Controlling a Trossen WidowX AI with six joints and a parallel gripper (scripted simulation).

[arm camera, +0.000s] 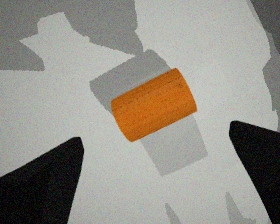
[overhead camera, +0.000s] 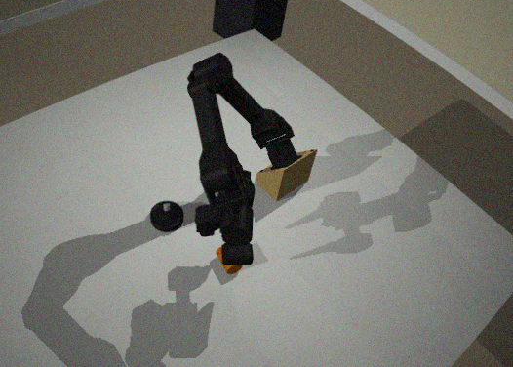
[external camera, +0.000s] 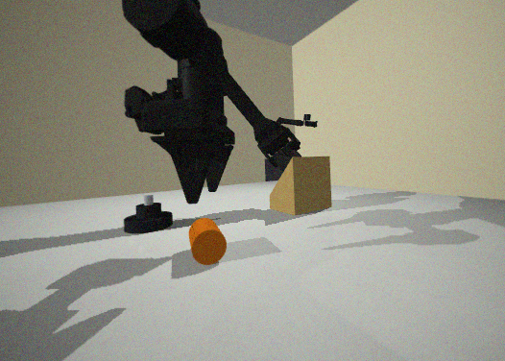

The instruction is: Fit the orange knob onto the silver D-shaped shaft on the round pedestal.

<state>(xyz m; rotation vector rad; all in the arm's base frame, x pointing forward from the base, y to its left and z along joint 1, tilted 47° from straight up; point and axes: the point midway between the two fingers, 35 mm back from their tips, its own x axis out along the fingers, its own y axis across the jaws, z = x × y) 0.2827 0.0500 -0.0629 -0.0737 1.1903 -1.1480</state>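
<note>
The orange knob is 50 mm below my gripper tip and 10 mm to the left of it. Round my gripper tip: round black pedestal: 200 mm to the right, 40 mm below, 20 mm ahead.
</note>
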